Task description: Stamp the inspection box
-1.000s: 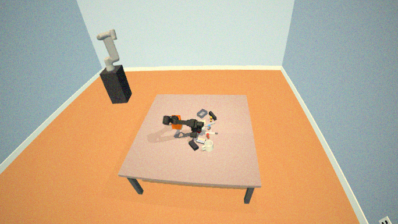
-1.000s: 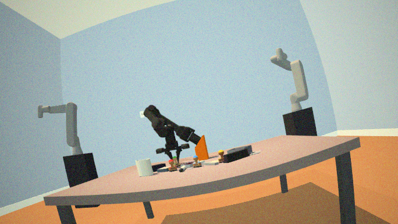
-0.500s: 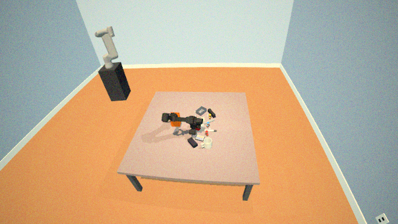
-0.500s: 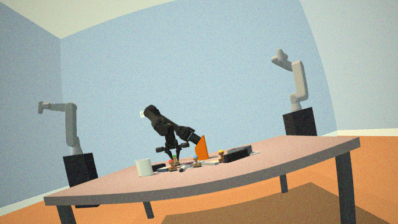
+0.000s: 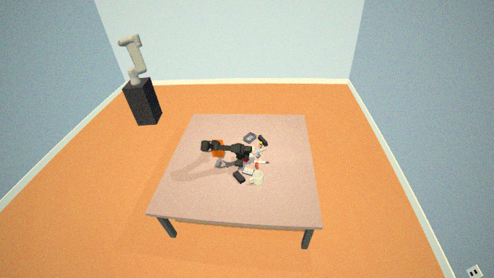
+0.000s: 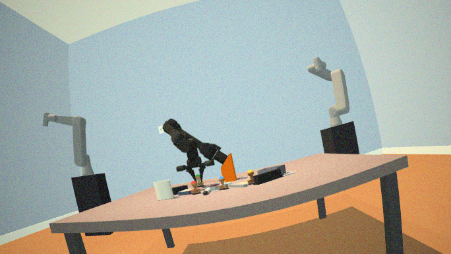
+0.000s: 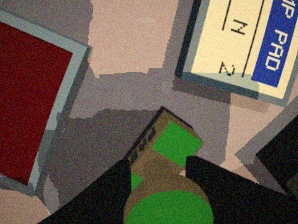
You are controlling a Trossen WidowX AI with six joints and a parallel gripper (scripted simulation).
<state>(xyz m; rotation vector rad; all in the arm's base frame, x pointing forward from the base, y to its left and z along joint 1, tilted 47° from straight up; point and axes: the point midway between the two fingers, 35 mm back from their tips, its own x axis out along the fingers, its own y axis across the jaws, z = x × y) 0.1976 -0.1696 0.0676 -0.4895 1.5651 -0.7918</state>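
My gripper tip is 70 mm to the right of the red ink pad, 40 mm above it and 30 mm short of it. Round my gripper tip: red-knob stamp 140 mm ahead, 20 mm to the right, 20 mm below; then green-knob stamp right at my gripper tip; then stamp pad box 60 mm to the right, 60 mm ahead, 30 mm below.
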